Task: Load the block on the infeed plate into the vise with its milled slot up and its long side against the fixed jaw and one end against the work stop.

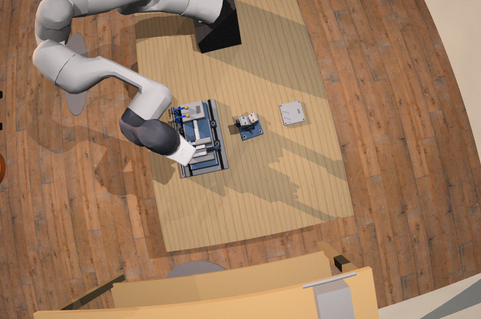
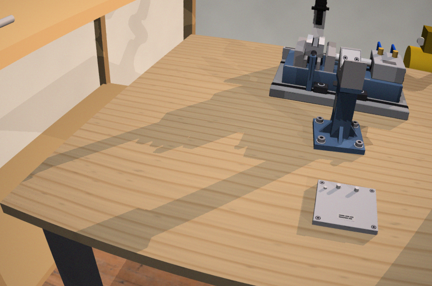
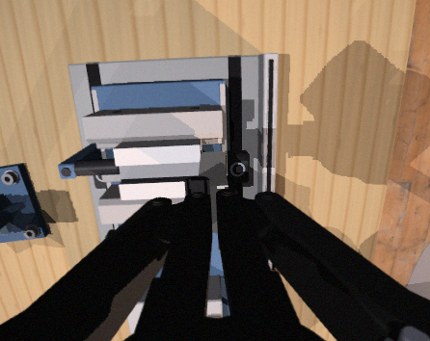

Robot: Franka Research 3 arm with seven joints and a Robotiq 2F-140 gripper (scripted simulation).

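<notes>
My gripper is now 40 mm to the right of the part and 30 mm above it. From my hand the other things lie so: work stop (10 mm ahead, 90 mm to the left, 50 mm below); moving jaw (30 mm behind, 40 mm to the left, 60 mm below); fixed jaw (40 mm ahead, 40 mm to the left, 60 mm below).
</notes>
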